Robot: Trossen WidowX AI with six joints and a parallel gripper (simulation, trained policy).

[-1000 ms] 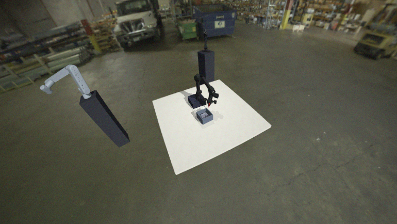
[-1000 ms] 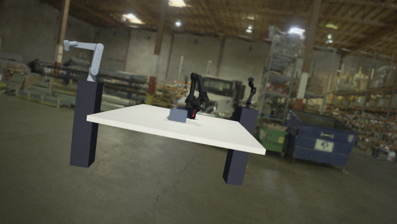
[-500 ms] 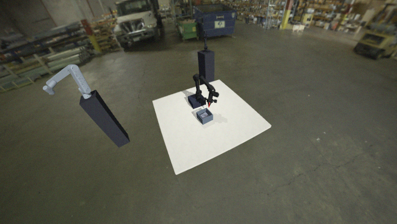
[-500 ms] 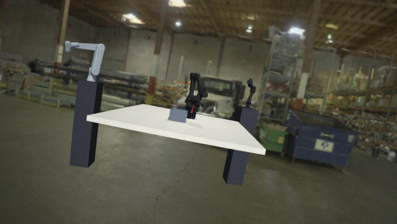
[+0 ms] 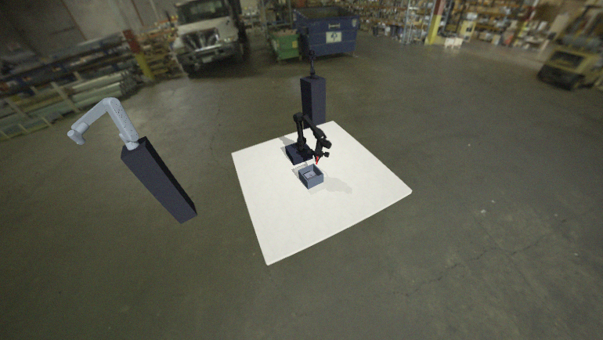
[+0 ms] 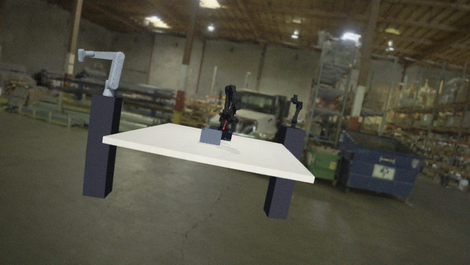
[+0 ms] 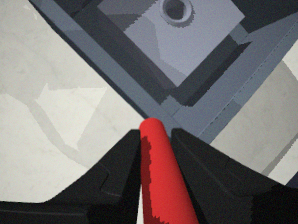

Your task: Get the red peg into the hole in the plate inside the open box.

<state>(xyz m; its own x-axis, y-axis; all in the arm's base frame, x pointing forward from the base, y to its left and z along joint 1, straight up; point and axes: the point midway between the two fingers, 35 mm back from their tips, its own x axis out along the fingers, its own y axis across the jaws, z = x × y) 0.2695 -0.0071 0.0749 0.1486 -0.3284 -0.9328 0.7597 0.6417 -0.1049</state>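
The grey plate is 30 mm ahead of my gripper tip, 90 mm to the right of it and 90 mm below it. Round my gripper tip: grey box 30 mm ahead, 90 mm to the right, 110 mm below; then red peg 10 mm to the left, 10 mm above.
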